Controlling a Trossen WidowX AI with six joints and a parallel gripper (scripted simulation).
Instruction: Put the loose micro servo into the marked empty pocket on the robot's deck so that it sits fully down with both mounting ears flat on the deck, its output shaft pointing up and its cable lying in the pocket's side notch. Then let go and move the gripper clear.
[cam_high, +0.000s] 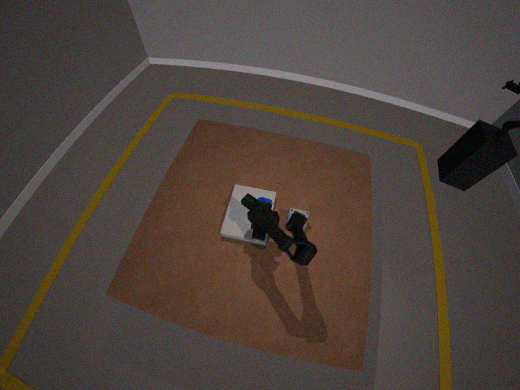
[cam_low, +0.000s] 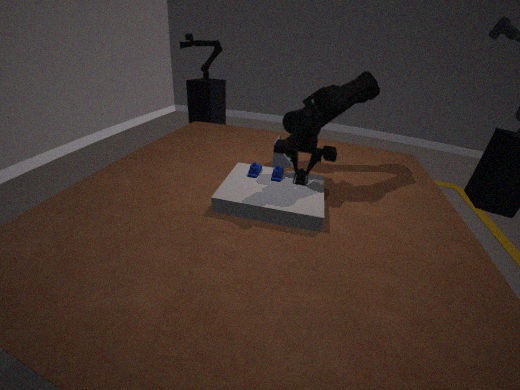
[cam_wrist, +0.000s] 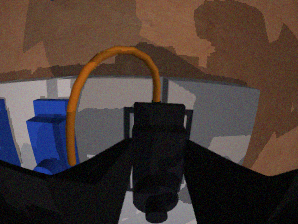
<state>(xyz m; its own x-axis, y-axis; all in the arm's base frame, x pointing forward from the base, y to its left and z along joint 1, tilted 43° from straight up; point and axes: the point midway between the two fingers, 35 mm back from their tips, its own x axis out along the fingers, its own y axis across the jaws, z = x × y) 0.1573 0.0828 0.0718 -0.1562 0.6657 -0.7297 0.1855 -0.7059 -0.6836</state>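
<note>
My gripper tip is now 13 cm short of the white deck, 5 cm to the left of it and 3 cm above it.
</note>
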